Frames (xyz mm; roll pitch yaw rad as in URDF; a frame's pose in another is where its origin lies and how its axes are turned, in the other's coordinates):
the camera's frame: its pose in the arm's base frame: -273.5 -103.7 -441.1 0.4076 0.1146 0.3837
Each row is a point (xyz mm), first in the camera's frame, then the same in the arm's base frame.
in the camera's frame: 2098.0 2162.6 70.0
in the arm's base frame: 1024.0 2531.3 234.5
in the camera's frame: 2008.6 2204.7 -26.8
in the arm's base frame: 905.2 2566.4 173.0
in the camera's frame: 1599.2 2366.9 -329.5
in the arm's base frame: 404.7 2654.4 7.6
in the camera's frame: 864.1 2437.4 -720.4
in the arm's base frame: -389.8 2570.5 -237.1
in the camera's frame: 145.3 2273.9 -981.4
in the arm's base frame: -1066.7 2246.9 -457.3
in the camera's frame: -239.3 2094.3 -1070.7
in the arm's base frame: -1388.8 1977.3 -565.5
